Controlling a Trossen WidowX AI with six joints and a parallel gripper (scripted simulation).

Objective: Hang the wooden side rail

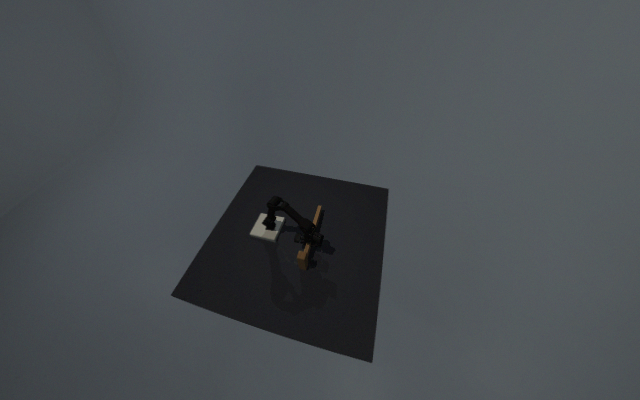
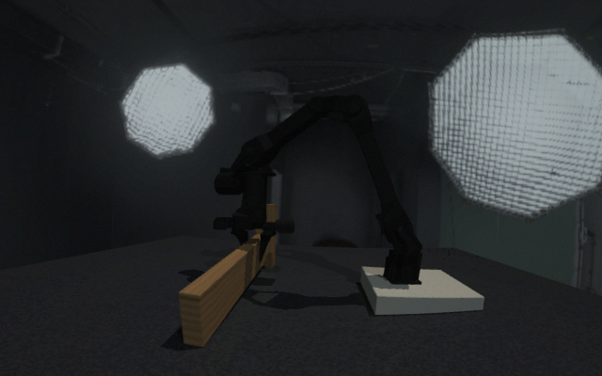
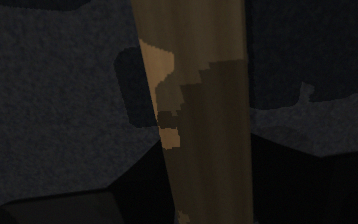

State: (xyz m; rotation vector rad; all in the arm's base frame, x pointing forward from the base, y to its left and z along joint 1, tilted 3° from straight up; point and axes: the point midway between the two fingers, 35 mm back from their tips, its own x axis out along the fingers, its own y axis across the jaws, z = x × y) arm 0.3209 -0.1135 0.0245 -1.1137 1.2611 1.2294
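The headboard post lies 13 cm to the right of my gripper tip, 4 cm above it and 1 cm behind it.
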